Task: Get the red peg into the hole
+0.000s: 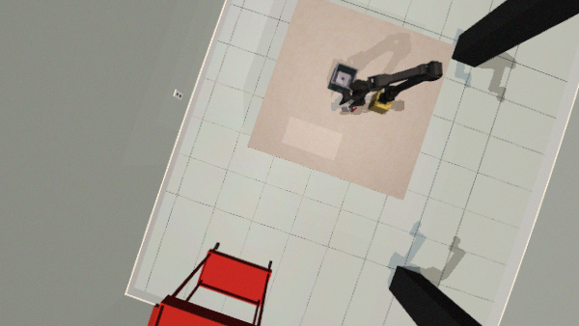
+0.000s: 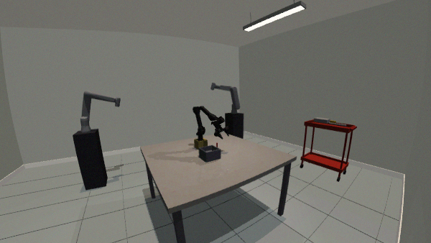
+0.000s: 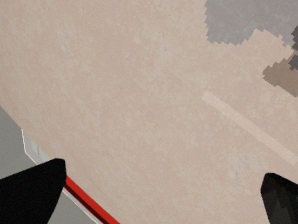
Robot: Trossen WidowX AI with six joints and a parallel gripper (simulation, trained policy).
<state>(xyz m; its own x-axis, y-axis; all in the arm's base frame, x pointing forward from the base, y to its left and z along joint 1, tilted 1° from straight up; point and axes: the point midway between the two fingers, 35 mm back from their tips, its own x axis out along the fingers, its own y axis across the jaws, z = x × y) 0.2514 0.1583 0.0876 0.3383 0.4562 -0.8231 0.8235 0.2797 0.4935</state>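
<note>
My gripper tip is now 10 cm past the red peg, 5 cm to the left of it and 12 cm above it. The rest, counted from my gripper tip: grey plate: 6 cm ahead, 23 cm to the right, 11 cm below; then dark box: 6 cm ahead, 23 cm to the right, 13 cm below.
</note>
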